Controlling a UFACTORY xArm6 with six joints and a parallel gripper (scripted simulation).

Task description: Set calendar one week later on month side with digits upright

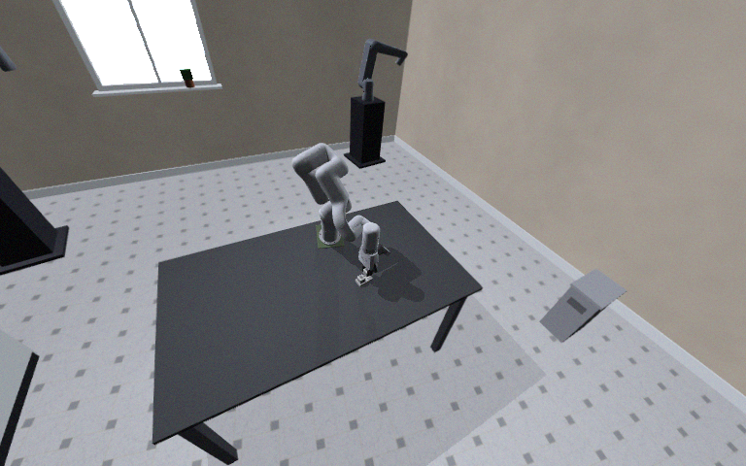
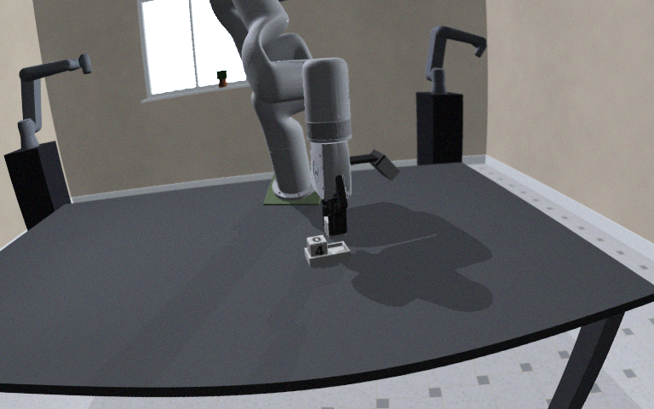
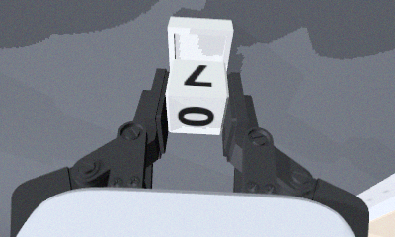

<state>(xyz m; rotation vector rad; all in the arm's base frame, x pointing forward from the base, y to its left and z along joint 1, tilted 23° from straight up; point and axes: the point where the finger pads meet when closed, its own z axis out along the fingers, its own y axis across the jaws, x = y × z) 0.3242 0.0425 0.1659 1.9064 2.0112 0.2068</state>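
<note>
Right now the white calendar tray is 2 cm to the right of my hand and 7 cm below it.
</note>
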